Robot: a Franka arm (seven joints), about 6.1 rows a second.
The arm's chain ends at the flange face. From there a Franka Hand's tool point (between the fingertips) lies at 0.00 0.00 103.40 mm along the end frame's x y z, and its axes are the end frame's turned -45 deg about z.
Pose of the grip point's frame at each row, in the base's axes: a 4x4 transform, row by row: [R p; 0 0 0 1], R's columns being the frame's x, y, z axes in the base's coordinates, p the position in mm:
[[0.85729, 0.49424, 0.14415, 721.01], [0.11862, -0.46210, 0.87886, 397.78], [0.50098, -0.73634, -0.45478, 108.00], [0, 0, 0, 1]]
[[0.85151, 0.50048, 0.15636, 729.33], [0.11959, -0.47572, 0.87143, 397.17], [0.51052, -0.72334, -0.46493, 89.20], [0, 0, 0, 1]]
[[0.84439, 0.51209, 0.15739, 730.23], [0.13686, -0.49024, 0.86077, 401.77], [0.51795, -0.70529, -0.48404, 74.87], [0, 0, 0, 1]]
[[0.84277, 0.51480, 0.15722, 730.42], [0.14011, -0.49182, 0.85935, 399.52], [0.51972, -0.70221, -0.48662, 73.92], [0, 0, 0, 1]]
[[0.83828, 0.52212, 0.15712, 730.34], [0.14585, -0.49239, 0.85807, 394.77], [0.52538, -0.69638, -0.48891, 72.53], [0, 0, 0, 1]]
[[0.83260, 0.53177, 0.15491, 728.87], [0.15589, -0.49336, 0.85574, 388.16], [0.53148, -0.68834, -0.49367, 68.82], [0, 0, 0, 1]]
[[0.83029, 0.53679, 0.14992, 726.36], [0.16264, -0.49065, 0.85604, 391.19], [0.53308, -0.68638, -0.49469, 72.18], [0, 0, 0, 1]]
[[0.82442, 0.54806, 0.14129, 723.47], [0.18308, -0.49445, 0.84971, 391.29], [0.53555, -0.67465, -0.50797, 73.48], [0, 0, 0, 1]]
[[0.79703, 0.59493, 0.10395, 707.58], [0.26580, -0.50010, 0.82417, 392.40], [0.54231, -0.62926, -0.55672, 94.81], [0, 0, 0, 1]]
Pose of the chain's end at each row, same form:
[[0.95568, -0.25672, 0.14415, 706.10], [-0.24288, -0.41063, 0.87886, 306.91], [-0.16642, -0.87492, -0.45478, 155.02], [0, 0, 0, 1]]
[[0.95600, -0.24822, 0.15636, 713.16], [-0.25182, -0.42095, 0.87143, 307.06], [-0.15049, -0.87247, -0.46493, 137.27], [0, 0, 0, 1]]
[[0.95918, -0.23497, 0.15739, 713.96], [-0.24988, -0.44343, 0.86077, 312.77], [-0.13247, -0.86496, -0.48404, 124.92], [0, 0, 0, 1]]
[[0.95995, -0.23191, 0.15722, 714.16], [-0.24870, -0.44684, 0.85935, 310.66], [-0.12904, -0.86403, -0.48662, 124.24], [0, 0, 0, 1]]
[[0.96195, -0.22356, 0.15712, 714.09], [-0.24504, -0.45130, 0.85807, 306.05], [-0.12092, -0.86391, -0.48891, 123.08], [0, 0, 0, 1]]
[[0.96476, -0.21272, 0.15491, 712.85], [-0.23863, -0.45909, 0.85574, 299.68], [-0.11092, -0.86254, -0.49367, 119.87], [0, 0, 0, 1]]
[[0.96667, -0.20754, 0.14992, 710.86], [-0.23194, -0.46195, 0.85604, 302.68], [-0.10840, -0.86229, -0.49469, 123.33], [0, 0, 0, 1]]
[[0.97049, -0.19542, 0.14129, 708.86], [-0.22017, -0.47909, 0.84971, 303.43], [-0.09836, -0.85574, -0.50797, 126.00], [0, 0, 0, 1]]
[[0.98426, -0.14291, 0.10395, 696.83], [-0.16568, -0.54157, 0.82417, 307.18], [-0.06148, -0.82843, -0.55672, 152.37], [0, 0, 0, 1]]

